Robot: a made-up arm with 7 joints.
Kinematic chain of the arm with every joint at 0, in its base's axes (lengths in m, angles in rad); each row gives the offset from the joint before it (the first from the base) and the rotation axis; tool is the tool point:
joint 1: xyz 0 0 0.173 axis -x
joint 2: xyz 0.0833 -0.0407 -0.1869 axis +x
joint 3: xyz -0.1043 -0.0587 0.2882 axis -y
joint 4: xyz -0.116 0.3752 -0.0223 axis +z
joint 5: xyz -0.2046 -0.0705 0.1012 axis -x
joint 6: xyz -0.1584 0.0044 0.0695 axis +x
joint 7: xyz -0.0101 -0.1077 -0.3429 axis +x
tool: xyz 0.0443 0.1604 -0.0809
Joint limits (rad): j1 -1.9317..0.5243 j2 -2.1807..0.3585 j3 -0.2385..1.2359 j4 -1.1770..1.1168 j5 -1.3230..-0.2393 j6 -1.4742..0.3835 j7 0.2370..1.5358
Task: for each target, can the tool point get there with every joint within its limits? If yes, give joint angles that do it. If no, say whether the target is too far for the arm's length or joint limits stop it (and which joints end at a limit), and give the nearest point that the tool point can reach.
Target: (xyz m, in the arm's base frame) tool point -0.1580 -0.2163 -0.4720
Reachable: yes | joints -0.0136 -1.7593 1.0953 -0.3803 -0.6099 -0.1063 1.0613
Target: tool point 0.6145 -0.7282 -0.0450
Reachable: no: joint limits stop it (at a limit: joint 1, joint 2, joint 3, joint 4, joint 5, joint 7) | nearest point 0.1445 -0.7070 -0.1226 | short by 0.477 m
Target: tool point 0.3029 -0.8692 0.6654
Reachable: no: joint limits stop it (at a limit: joint 1, joint 3, joint 4, joint 5, joint 6, joint 7) | nearest point 0.0058 -0.6096 0.5515 | short by 0.411 m
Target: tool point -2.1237 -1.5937 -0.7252
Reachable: no: too far | nearest point -0.6517 -0.4500 -0.3629 | short by 1.899 m
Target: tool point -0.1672 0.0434 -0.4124
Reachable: yes | joints 0.1778 -0.6628 1.0491 -0.6713 -0.5856 -1.0567 0.9828
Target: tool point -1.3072 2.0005 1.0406
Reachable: no: too far | nearest point -0.3877 0.9239 0.5737 | short by 1.491 m
